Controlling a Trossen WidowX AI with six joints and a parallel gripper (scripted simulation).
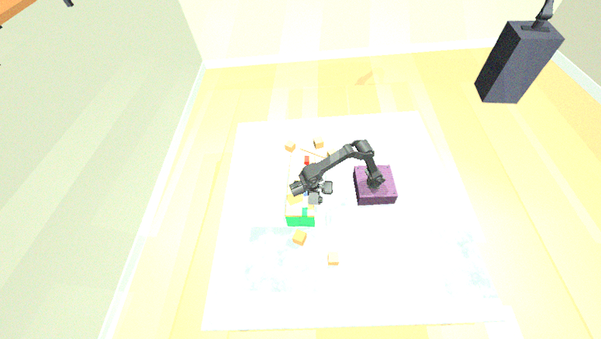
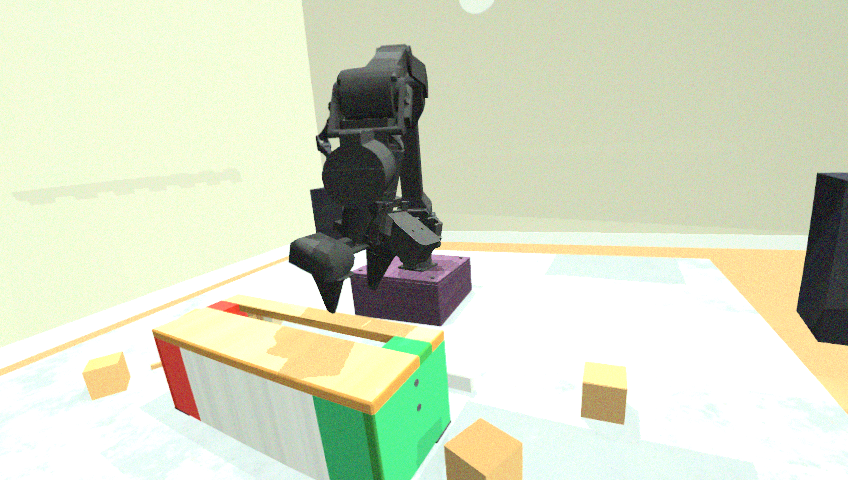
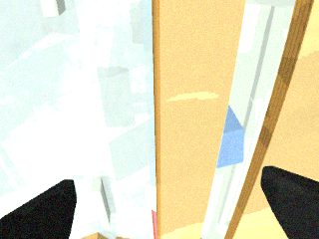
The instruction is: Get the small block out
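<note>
Now: gripper tip 7 cm above the blue block, 5 cm short of it and 3 cm to the left of it. The rest, counted from my gripper tip: long box: 9 cm below, 6 cm to the right, 3 cm ahead; thin stick: 38 cm to the right, 15 cm below, 5 cm ahead.
</note>
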